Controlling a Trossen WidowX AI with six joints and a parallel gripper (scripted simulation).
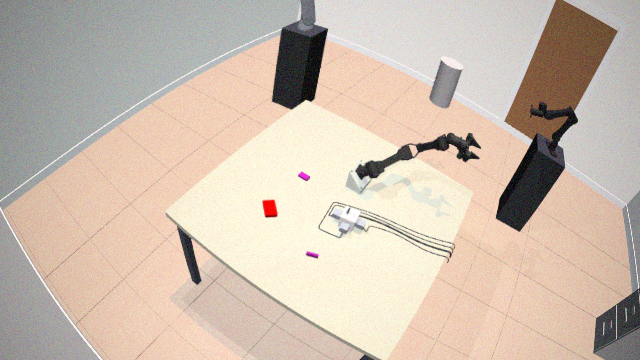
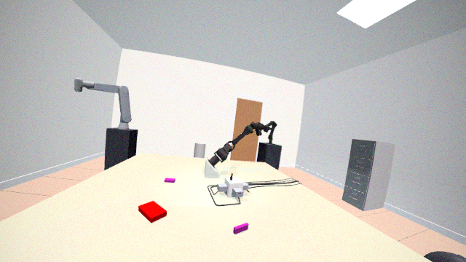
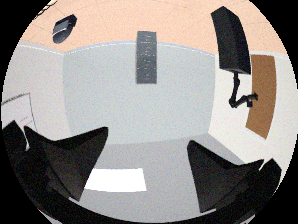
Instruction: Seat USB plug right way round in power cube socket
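The USB plug is 54 cm ahead of my gripper tip, 51 cm to the right of it and 30 cm below it. The rest, counted from my gripper tip: red block (85 cm to the right, 69 cm ahead, 38 cm below); magenta block (83 cm to the right, 40 cm ahead, 38 cm below).
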